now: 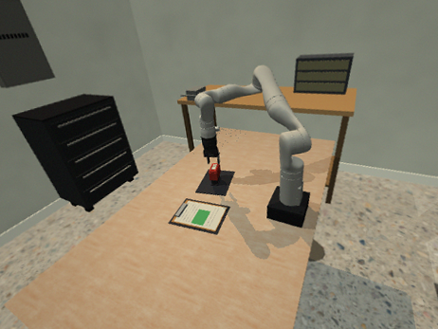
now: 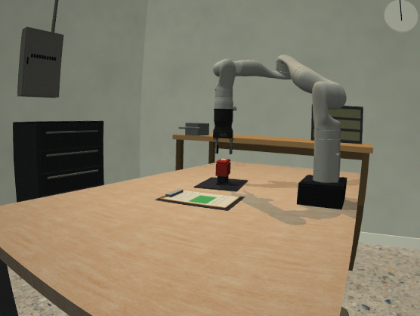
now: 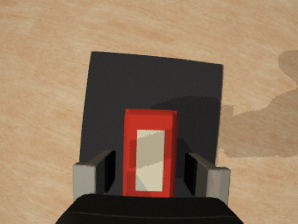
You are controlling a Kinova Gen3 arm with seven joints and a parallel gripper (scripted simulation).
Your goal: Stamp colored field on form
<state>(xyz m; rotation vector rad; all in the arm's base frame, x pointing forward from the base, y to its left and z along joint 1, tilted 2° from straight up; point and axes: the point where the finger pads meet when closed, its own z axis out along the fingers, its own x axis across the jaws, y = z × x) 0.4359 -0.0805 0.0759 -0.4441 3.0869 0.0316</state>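
Right now my hand is 9 cm above the red stamp. From my hand the other things lie so: clipboard (27 cm to the left, 14 cm below, 5 cm behind); then dark mat (14 cm below).
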